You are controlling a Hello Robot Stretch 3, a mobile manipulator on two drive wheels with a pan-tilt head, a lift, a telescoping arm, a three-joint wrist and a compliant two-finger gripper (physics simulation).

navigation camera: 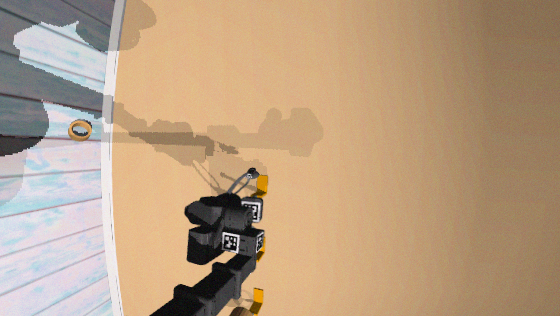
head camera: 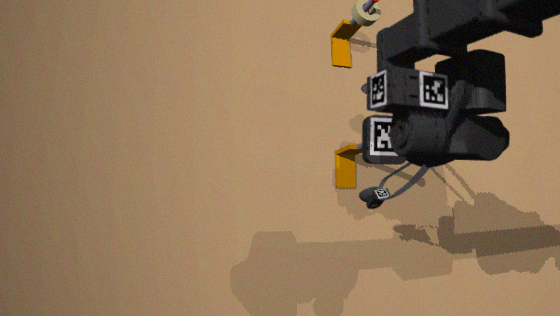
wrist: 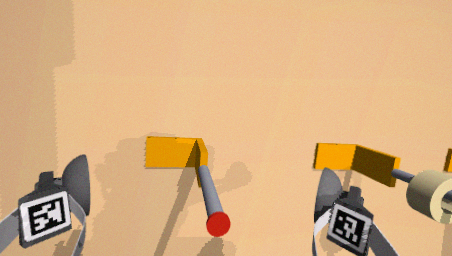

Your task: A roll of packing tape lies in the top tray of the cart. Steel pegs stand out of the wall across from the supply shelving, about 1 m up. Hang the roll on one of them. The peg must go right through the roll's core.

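Places are measured from the robot's base along level axes (x ahead, y left, z up), in millimetres.
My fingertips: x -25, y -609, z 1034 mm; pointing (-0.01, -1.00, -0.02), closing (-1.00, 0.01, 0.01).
Note:
For each thing: its top centre in the pictures, then the offset to it from my fingertips. "spot": a spot on its surface instead.
- tan-brown tape roll, top centre: (navigation camera: 84,131) dx +216, dy +32, dz -942 mm
- small cream roll, top centre: (head camera: 353,9) dx -249, dy -60, dz +0 mm
- brown round thing, surface spot: (navigation camera: 242,312) spot: dx -450, dy -89, dz -41 mm
A tan-brown tape roll (navigation camera: 71,132) lies on the floor near the foot of the wall in the navigation view, apart from the pegs. My gripper (wrist: 207,180) (head camera: 368,142) is open and empty, its fingers wide apart at the wall. A grey steel peg (wrist: 210,192) with a red tip stands between the fingers in the wrist view, with no roll on it. Its orange bracket (wrist: 170,152) (head camera: 345,171) (navigation camera: 262,184) is on the wall. In the head view the wrist hides most of this peg and one finger.
A small cream roll (wrist: 425,192) (head camera: 363,15) hangs on the neighbouring peg, right of my gripper in the wrist view. Another orange bracket (navigation camera: 258,299) and part of a brown round thing (navigation camera: 242,312) show at the navigation view's bottom edge. A white skirting board (navigation camera: 107,165) edges the plank floor.

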